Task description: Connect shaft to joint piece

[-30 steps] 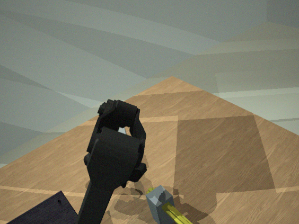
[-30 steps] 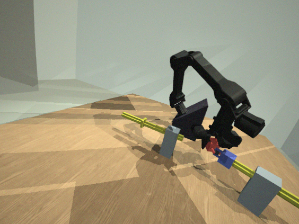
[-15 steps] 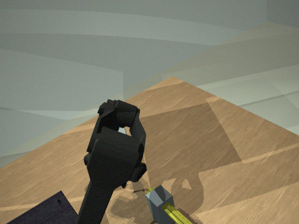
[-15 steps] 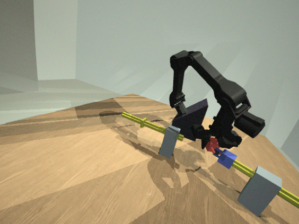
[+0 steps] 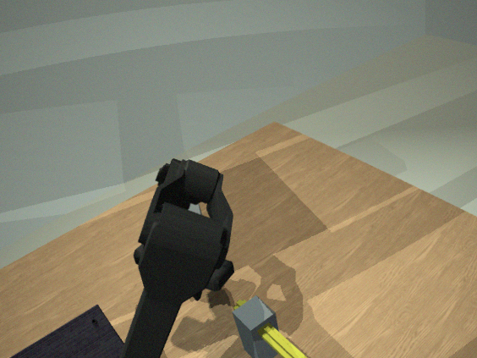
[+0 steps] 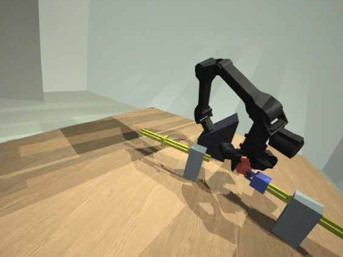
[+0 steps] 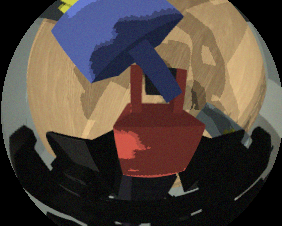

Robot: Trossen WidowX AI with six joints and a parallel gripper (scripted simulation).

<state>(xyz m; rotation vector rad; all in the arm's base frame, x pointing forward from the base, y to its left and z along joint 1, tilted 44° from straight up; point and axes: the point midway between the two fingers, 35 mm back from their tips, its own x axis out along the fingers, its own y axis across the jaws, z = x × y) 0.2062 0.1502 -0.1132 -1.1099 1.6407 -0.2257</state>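
The red square joint piece is 20 mm ahead of my gripper tip, 10 mm to the left of it and 40 mm above it.
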